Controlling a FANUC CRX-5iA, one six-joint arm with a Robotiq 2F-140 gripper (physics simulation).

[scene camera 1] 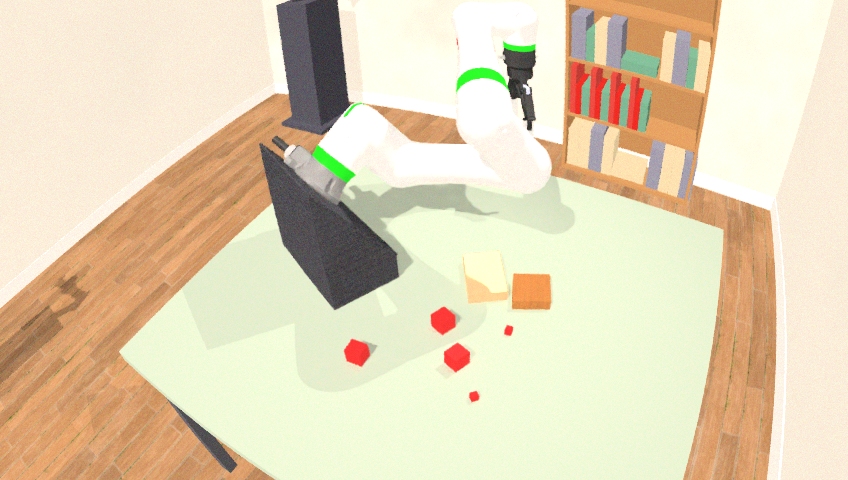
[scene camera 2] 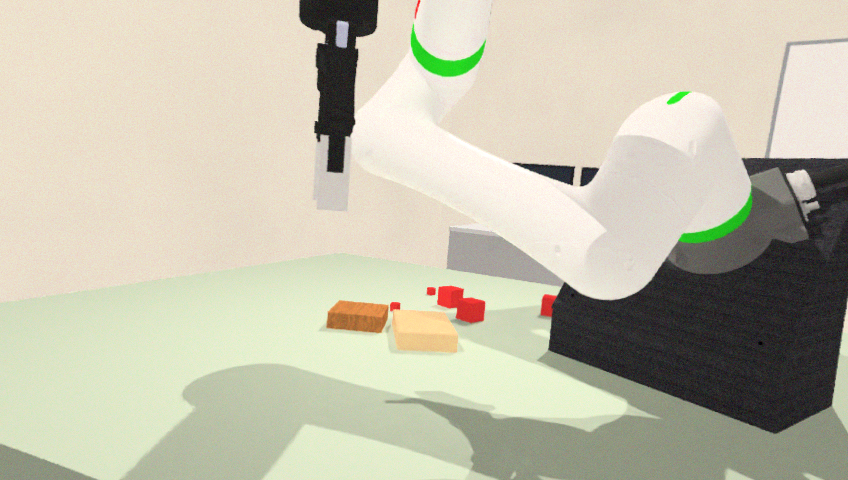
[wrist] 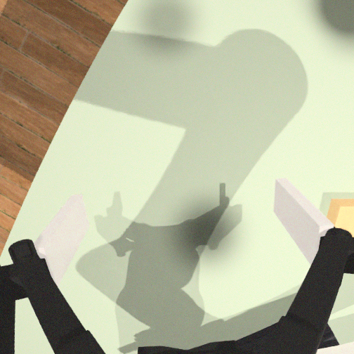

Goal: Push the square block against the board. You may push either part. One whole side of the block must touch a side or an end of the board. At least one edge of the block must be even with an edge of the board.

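Where they show: gripper, fingertip midpoint: [scene camera 2: 327, 204]; arm's base at its link origin: [scene camera 1: 315, 187] [scene camera 2: 714, 233].
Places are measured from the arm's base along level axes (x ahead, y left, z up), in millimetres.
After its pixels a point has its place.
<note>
The pale wooden board [scene camera 1: 484, 273] {z -201, x 419, y 124 mm} [scene camera 2: 424, 324] {z -201, x 405, y 146 mm} [wrist: 345, 220] lies flat on the table; part of it shows at the right edge of the wrist view. The brown square block [scene camera 1: 531, 289] {z -201, x 551, y 131 mm} [scene camera 2: 358, 315] {z -202, x 522, y 179 mm} lies beside the board's long side, with a narrow gap between them. The block sits toward one end of that side, and its edges look not even with the board's. My gripper [scene camera 1: 529, 123] {z 12, x 329, y 516 mm} [scene camera 2: 332, 202] {z 12, x 329, y 516 mm} [wrist: 179, 203] is open and empty. It points down, high above the table and well away from both parts. The block does not show in the wrist view.
Red cubes [scene camera 1: 443, 320] {z -190, x 421, y -70 mm} [scene camera 1: 457, 356] {z -191, x 506, y -146 mm} [scene camera 1: 357, 352] {z -190, x 312, y -253 mm} [scene camera 2: 470, 309] {z -203, x 401, y -32 mm} and small red cubes [scene camera 1: 508, 330] {z -215, x 559, y -5 mm} [scene camera 1: 473, 396] {z -214, x 588, y -211 mm} lie on the green table [scene camera 1: 595, 386] {z -230, x 822, y -54 mm} near the parts. The dark robot stand [scene camera 1: 333, 255] {z -64, x 163, y -126 mm} [scene camera 2: 684, 333] {z -139, x 15, y 102 mm} is at the side. A bookshelf [scene camera 1: 639, 133] stands beyond the table.
</note>
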